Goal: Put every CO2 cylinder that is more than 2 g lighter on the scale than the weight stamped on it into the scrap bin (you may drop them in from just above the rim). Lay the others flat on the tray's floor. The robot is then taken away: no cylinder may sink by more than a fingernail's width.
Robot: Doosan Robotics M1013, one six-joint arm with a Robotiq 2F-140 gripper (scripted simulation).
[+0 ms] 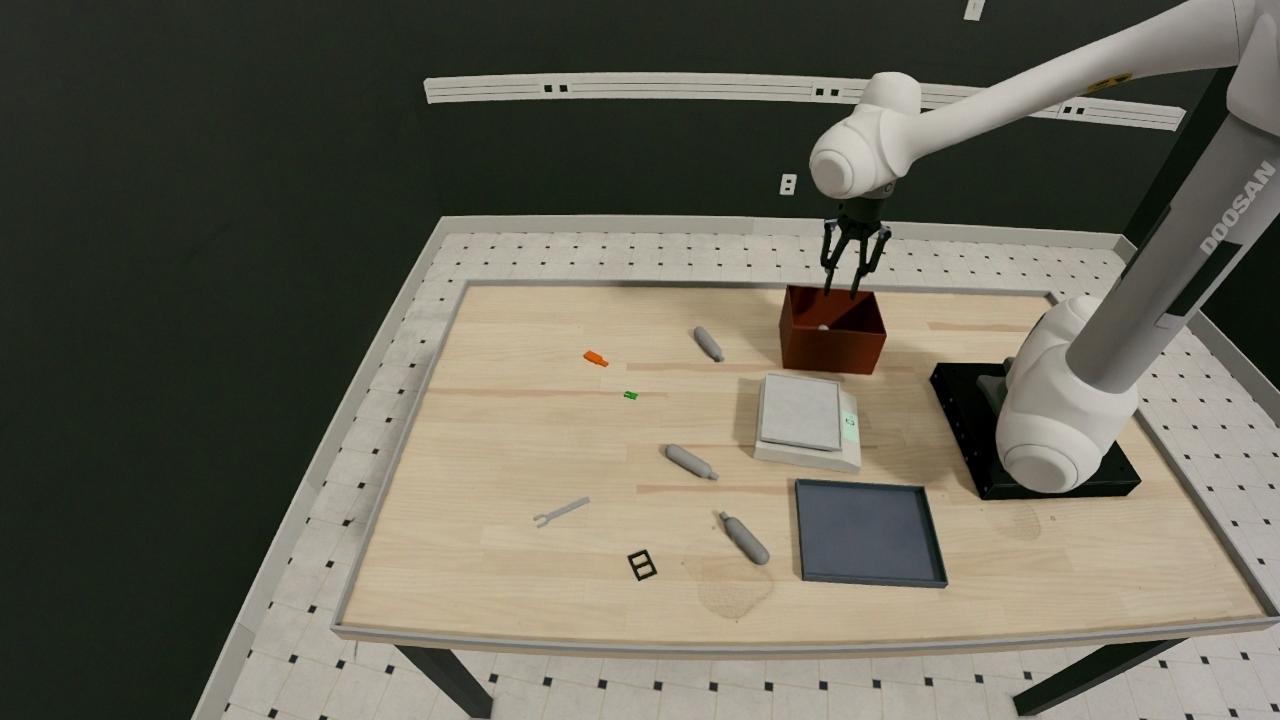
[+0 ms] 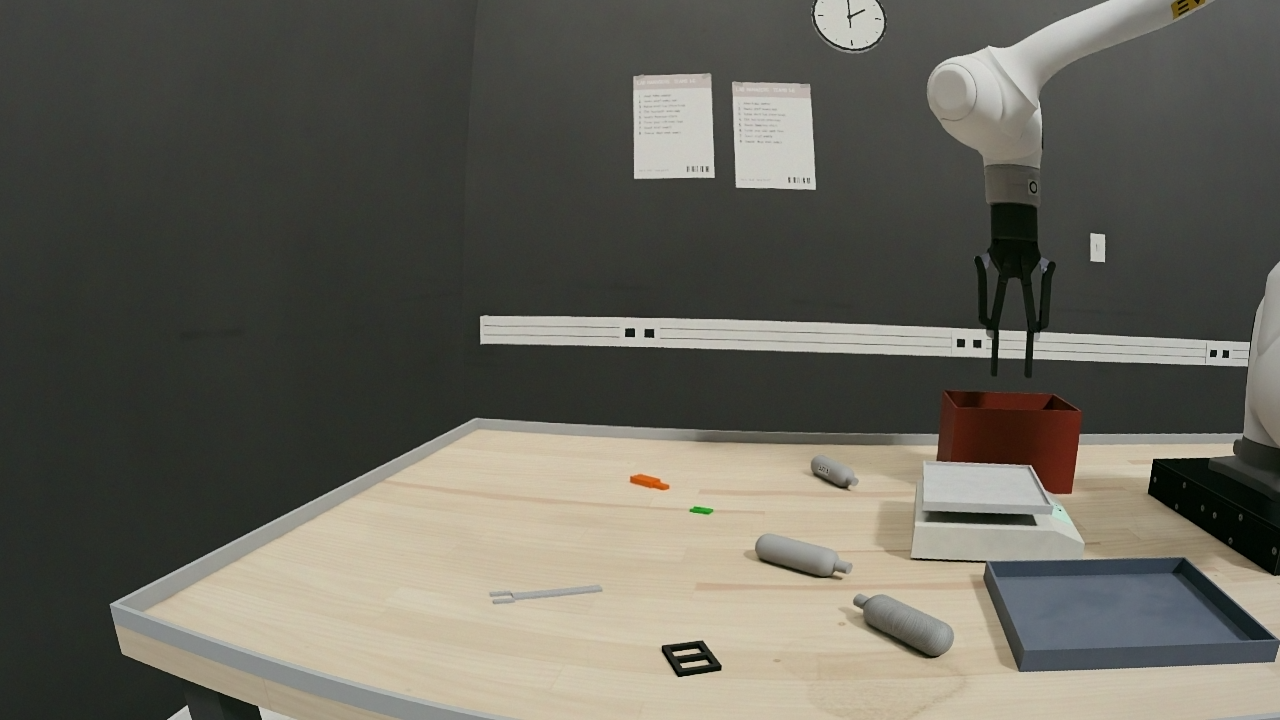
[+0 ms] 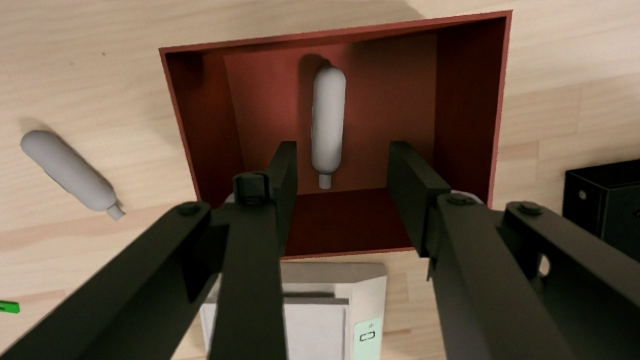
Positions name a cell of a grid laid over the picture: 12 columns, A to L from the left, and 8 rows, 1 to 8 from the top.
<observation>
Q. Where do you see a white scale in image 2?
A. At I6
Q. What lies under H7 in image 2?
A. A grey CO2 cylinder.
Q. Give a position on a grey CO2 cylinder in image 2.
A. I7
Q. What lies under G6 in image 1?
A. A grey CO2 cylinder.
</observation>
